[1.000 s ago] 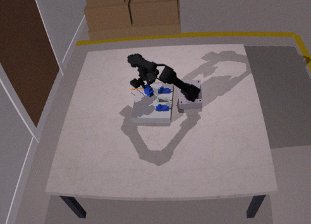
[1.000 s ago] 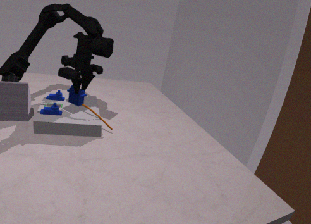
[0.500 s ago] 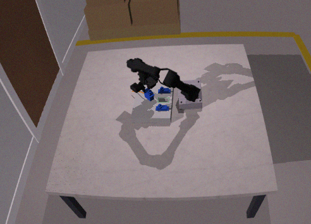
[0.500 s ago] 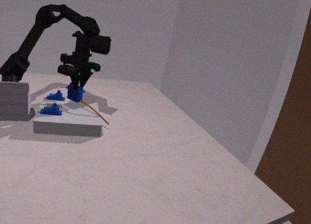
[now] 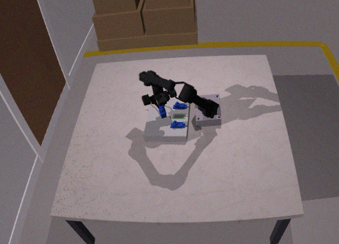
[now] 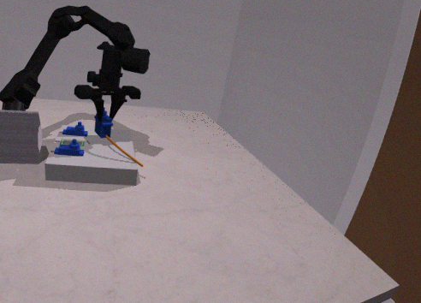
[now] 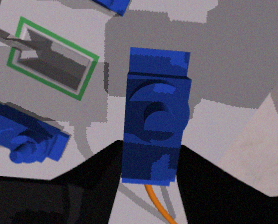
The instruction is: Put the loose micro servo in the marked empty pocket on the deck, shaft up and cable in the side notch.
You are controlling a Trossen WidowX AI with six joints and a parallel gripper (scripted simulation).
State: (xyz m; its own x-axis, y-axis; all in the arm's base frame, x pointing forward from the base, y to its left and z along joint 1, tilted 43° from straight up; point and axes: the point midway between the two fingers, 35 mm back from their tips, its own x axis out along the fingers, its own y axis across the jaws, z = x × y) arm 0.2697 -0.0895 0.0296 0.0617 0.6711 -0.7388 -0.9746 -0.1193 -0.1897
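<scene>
My gripper tip is 10 cm above the grey deck and 1 cm short of it.
</scene>
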